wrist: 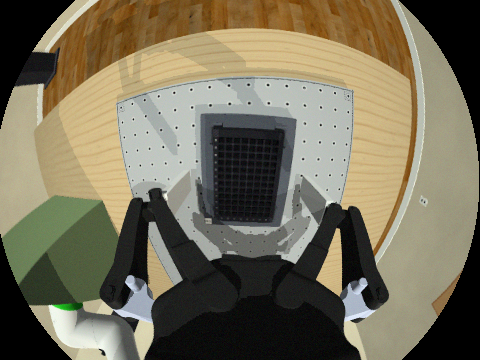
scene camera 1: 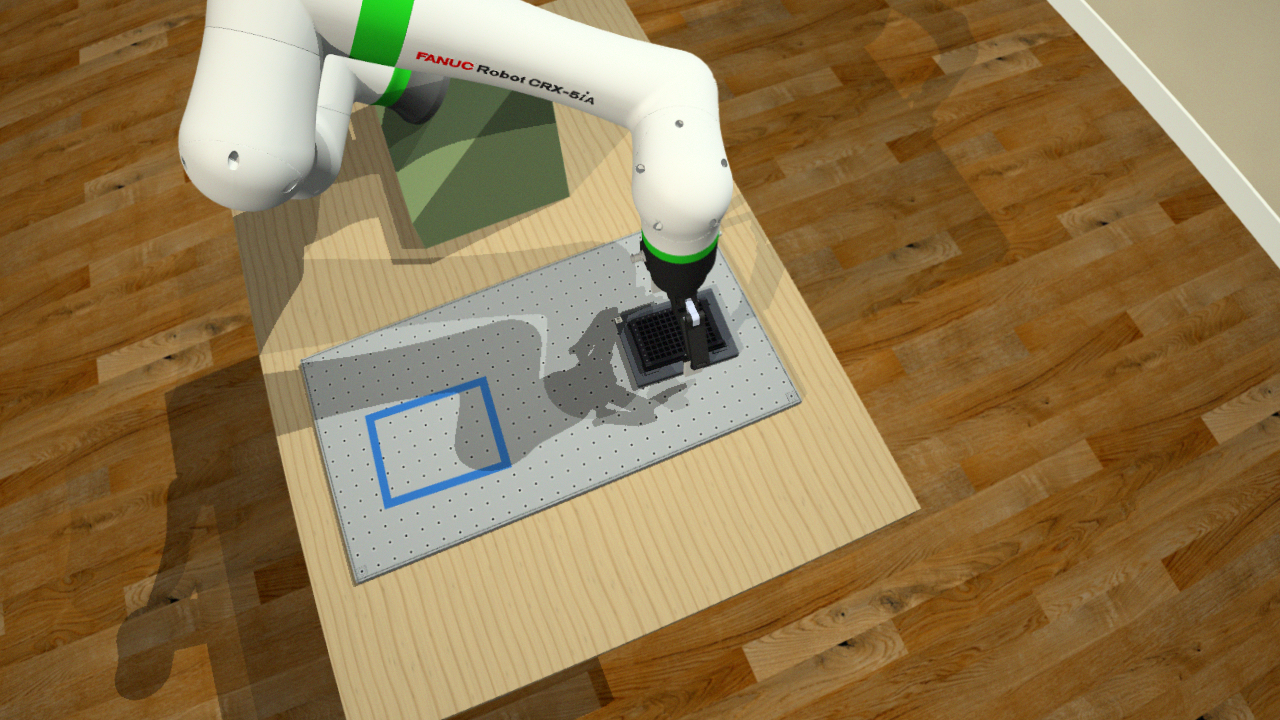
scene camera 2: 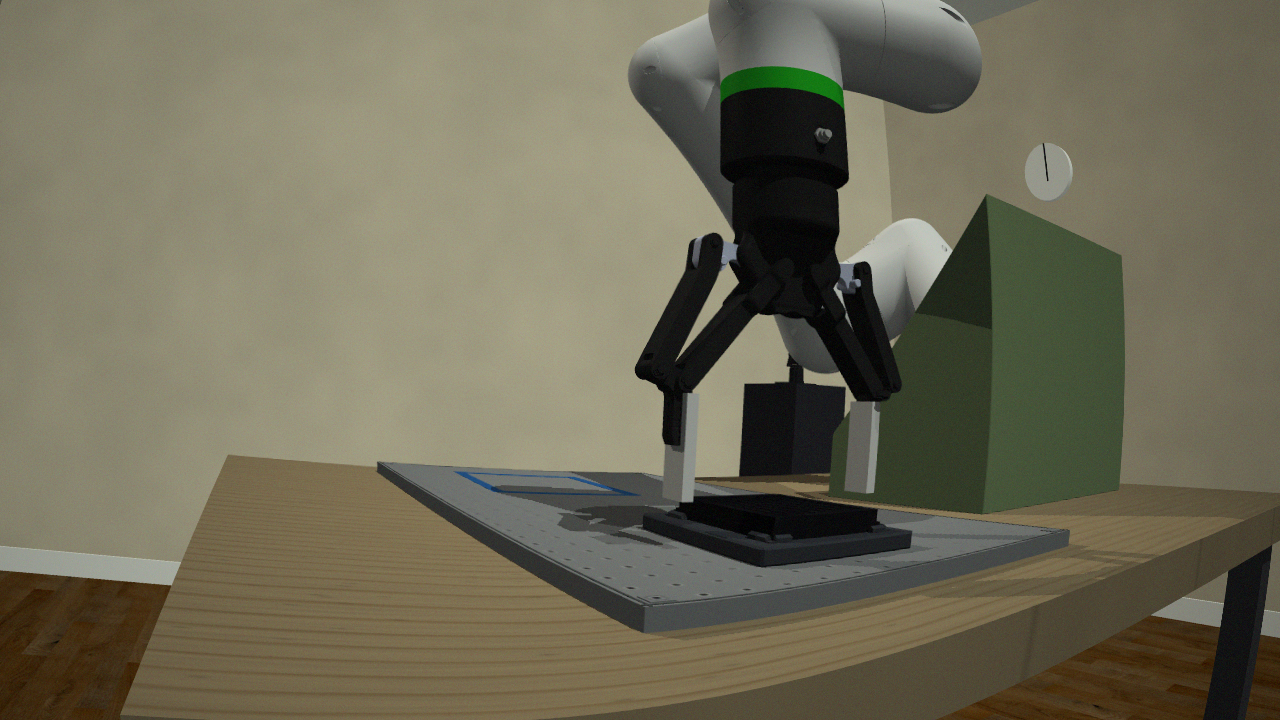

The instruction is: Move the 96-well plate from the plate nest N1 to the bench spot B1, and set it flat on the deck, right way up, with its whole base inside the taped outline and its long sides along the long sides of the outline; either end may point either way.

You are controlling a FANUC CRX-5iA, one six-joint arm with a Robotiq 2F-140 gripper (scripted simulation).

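I see my gripper (scene camera 2: 776,496), and the wrist view shows my gripper (wrist: 246,183) as well, as does scene camera 1, with my gripper (scene camera 1: 676,329). There is a 96-well plate (scene camera 2: 781,515), which I also see as the 96-well plate (wrist: 228,188) and the 96-well plate (scene camera 1: 658,346). A plate nest N1 (scene camera 2: 724,542) is here too, and I see the plate nest N1 (wrist: 233,120) and the plate nest N1 (scene camera 1: 674,369) as well.
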